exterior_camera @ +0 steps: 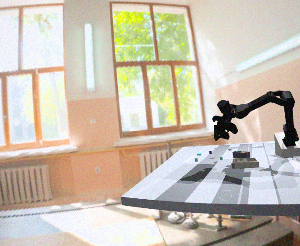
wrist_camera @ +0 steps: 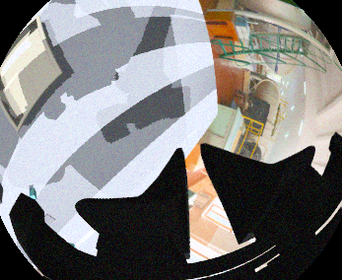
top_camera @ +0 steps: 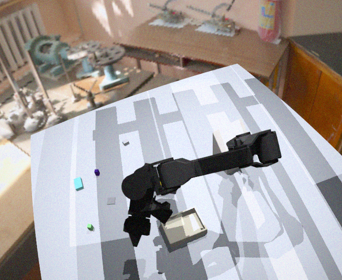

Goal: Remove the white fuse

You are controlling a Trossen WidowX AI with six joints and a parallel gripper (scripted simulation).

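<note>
My gripper tip is 22 cm to the left of the white fuse, 22 cm past it and 15 cm above it. Also, from my gripper tip: teal cube 22 cm to the right, 16 cm below, 6 cm behind; then cream tray 17 cm below, 17 cm behind, 5 cm to the right; then green cube 23 cm to the right, 16 cm below, 11 cm ahead.
</note>
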